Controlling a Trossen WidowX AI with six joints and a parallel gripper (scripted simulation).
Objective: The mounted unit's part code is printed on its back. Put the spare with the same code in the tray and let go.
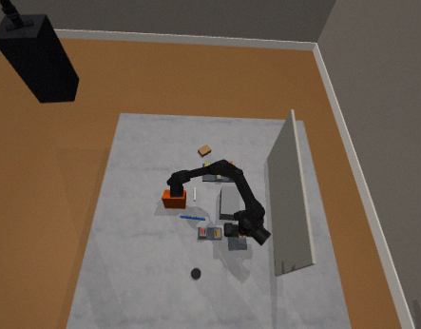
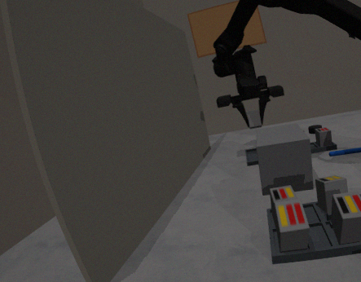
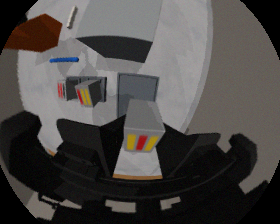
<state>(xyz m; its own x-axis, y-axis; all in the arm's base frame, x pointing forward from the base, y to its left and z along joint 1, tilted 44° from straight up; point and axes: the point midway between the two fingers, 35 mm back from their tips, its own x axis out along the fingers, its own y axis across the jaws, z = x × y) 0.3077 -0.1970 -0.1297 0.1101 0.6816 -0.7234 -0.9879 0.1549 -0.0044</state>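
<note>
The flat grey tray is 10 mm behind my gripper tip, 10 mm to the left of it and 90 mm below it. Also, from my gripper tip: rack: 150 mm behind, 40 mm to the left, 80 mm below; then grey spare: 30 mm above; then grey box: 20 mm behind, 190 mm to the left, 40 mm below.
</note>
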